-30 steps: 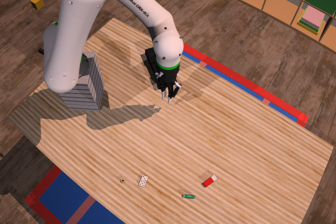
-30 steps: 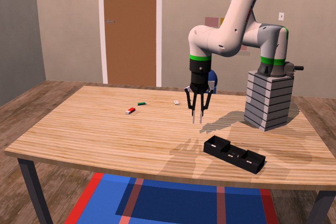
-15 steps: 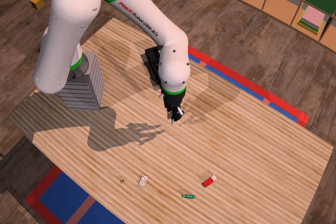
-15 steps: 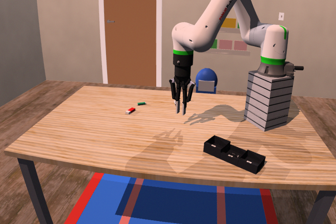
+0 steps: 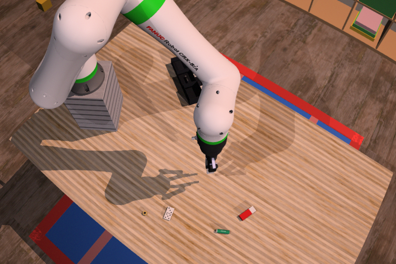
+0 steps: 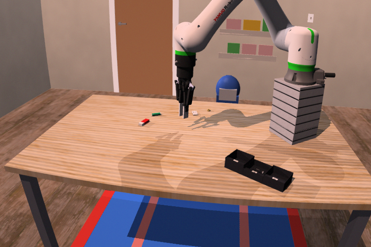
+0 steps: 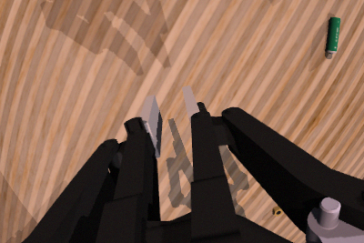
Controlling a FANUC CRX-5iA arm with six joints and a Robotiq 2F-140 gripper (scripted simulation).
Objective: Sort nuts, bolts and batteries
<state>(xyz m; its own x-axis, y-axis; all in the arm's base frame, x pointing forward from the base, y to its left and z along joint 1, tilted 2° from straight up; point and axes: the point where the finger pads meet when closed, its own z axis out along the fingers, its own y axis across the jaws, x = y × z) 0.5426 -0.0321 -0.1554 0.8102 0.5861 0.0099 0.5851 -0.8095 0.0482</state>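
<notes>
My gripper is now 15 cm short of the green battery, 18 cm to the left of it and 10 cm above it. Round my hand: white domino (6 cm behind, 21 cm to the right, 10 cm below); red-and-white block (21 cm ahead, 7 cm to the right, 10 cm below); brass nut (14 cm behind, 25 cm to the right, 10 cm below).
</notes>
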